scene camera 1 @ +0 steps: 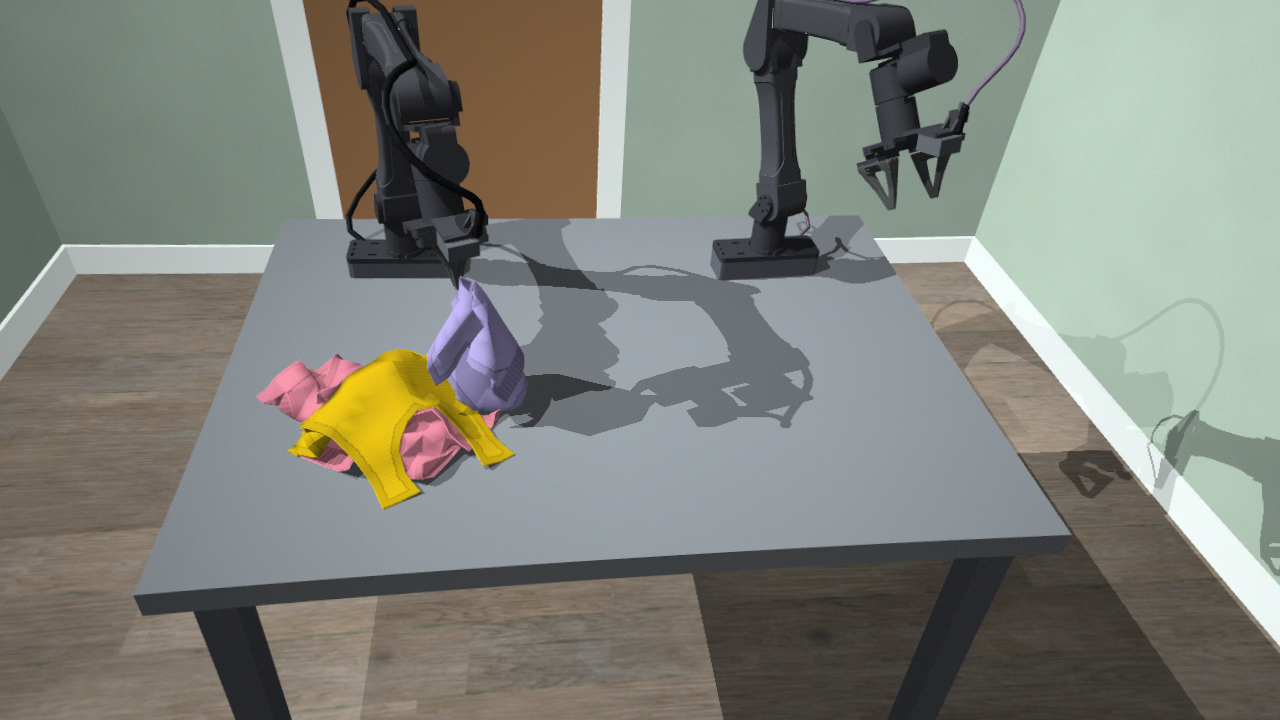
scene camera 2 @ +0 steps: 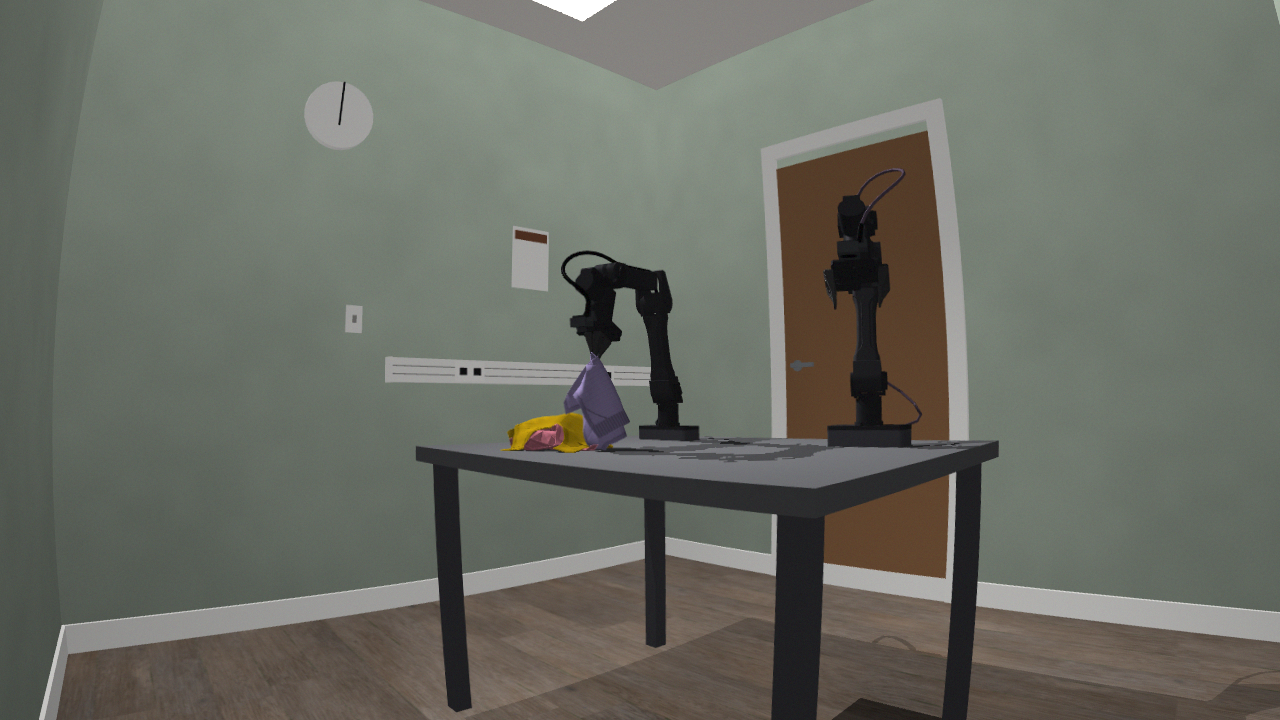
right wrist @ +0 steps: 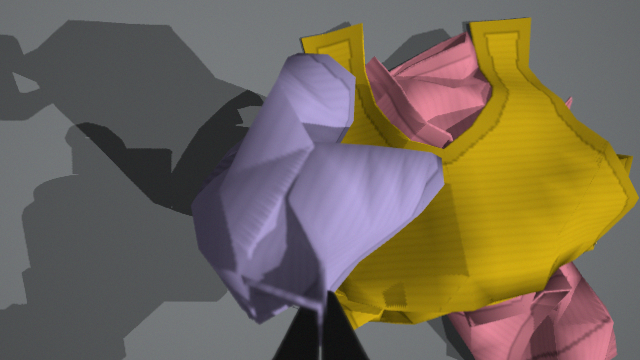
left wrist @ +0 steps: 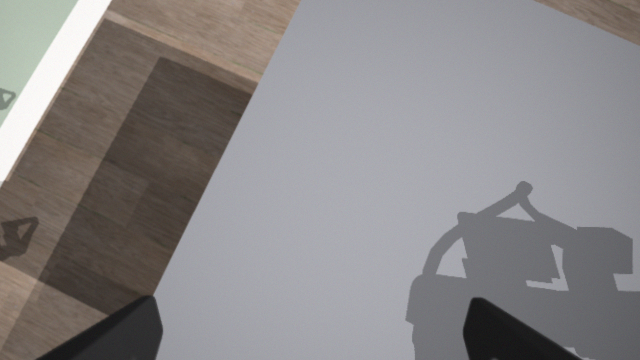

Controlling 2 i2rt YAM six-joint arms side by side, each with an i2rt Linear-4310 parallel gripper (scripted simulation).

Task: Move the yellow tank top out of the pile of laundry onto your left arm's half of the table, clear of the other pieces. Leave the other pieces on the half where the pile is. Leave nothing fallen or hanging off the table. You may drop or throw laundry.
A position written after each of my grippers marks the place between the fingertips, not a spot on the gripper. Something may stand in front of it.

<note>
In view: my left gripper (scene camera 1: 913, 203), my right gripper (scene camera 1: 458, 288) and a pink garment (scene camera 1: 299, 392).
The pink garment is seen too in scene camera 2 (scene camera 2: 546, 438) and in the right wrist view (right wrist: 433, 98). My left gripper shows as well in scene camera 2 (scene camera 2: 857, 306) and in the left wrist view (left wrist: 313, 314). My right gripper also shows in scene camera 2 (scene camera 2: 594, 363) and in the right wrist view (right wrist: 320, 307).
</note>
